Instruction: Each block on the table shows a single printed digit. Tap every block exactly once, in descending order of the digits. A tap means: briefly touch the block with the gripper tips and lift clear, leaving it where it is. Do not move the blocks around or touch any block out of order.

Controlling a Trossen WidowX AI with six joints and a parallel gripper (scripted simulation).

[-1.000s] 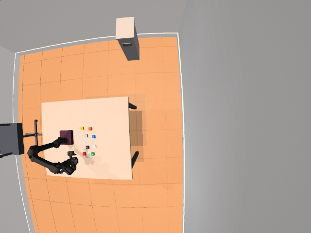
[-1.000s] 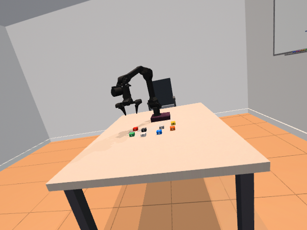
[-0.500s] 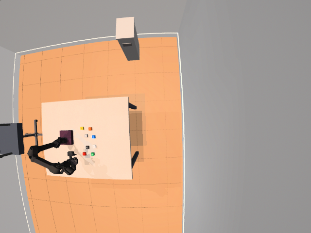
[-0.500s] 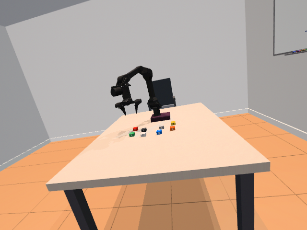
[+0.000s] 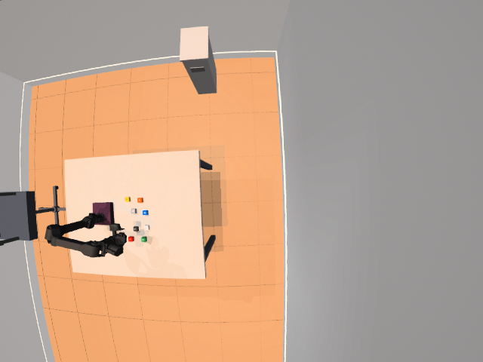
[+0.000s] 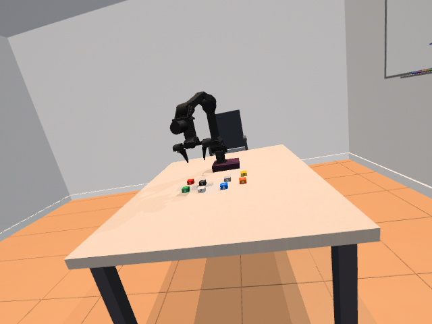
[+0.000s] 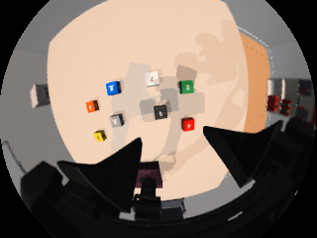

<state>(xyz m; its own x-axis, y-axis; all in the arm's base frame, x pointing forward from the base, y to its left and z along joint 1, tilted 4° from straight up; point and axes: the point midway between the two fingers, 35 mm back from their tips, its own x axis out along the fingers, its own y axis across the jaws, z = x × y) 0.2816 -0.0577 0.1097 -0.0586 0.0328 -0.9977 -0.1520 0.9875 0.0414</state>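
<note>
Right now the grey block is 14 cm to the left of my gripper tip, 11 cm below it and 2 cm behind it. From my gripper tip the other things lie so: green block: 11 cm below, 7 cm ahead, 6 cm to the right; red block: 11 cm below, 7 cm to the right, 3 cm behind; black block: 11 cm below, 1 cm to the left.
</note>
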